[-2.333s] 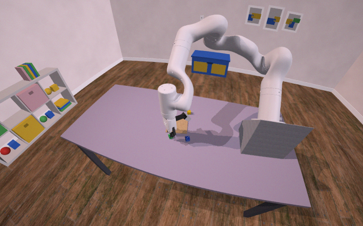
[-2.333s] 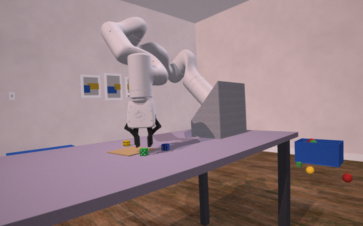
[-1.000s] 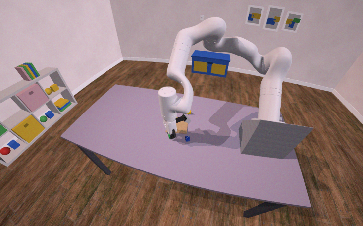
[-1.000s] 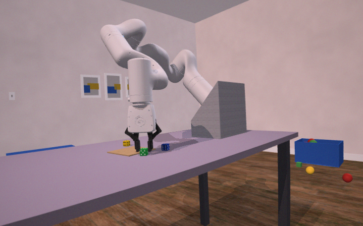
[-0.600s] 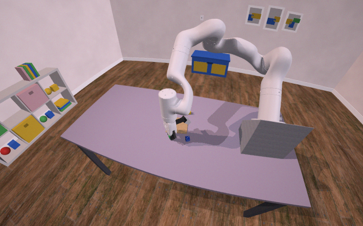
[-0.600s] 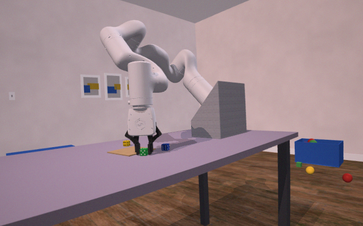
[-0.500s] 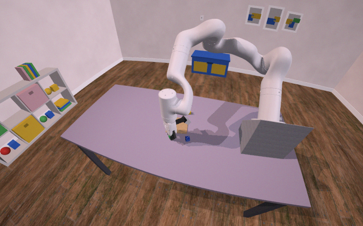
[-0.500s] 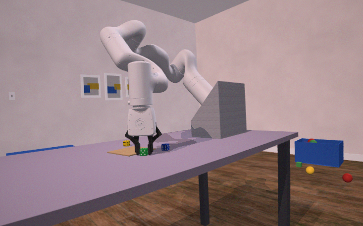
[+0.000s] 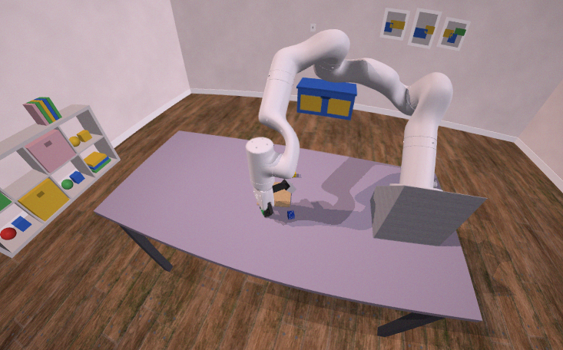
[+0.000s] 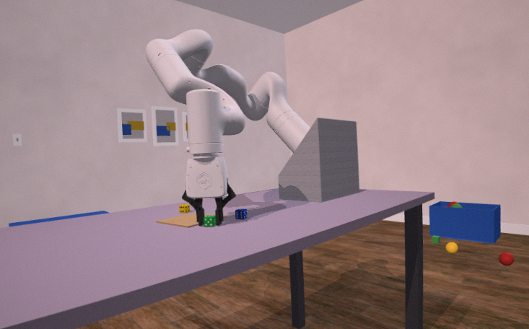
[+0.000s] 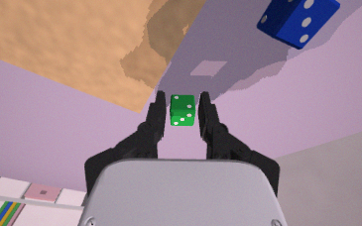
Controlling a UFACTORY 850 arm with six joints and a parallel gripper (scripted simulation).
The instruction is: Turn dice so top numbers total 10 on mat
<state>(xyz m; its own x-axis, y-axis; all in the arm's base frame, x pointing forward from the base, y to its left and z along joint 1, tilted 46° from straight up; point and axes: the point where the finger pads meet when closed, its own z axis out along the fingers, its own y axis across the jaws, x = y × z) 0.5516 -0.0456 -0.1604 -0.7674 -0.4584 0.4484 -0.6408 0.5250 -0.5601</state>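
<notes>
My hand is 10 mm above the green die. Also, from my hand: blue die 100 mm behind, 10 mm below; tan mat 10 mm behind, 110 mm to the right, 20 mm below; yellow die 60 mm behind, 240 mm to the right, 10 mm below.
</notes>
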